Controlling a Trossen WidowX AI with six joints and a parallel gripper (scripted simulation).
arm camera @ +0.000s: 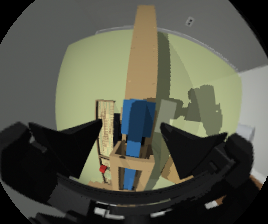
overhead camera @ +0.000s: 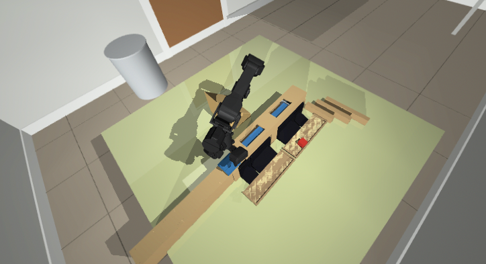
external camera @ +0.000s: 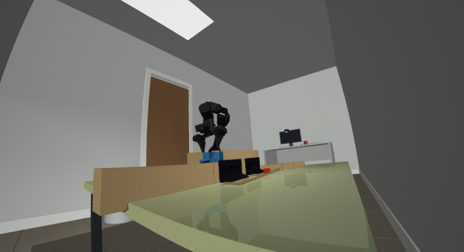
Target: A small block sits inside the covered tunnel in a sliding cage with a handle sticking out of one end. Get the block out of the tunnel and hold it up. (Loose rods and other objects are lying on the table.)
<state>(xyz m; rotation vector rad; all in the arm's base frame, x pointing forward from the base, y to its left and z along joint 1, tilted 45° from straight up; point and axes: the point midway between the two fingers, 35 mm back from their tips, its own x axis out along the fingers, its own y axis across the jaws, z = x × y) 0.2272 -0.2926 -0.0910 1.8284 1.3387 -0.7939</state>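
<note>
Now: gripper tip 160 mm short of the red block, 330 mm to the right of it and 140 mm above it. The rest, counted from my gripper tip: covered tunnel (20 mm ahead, 50 mm to the left, 90 mm below); then low wooden trough (160 mm ahead, 250 mm to the left, 160 mm below).
</note>
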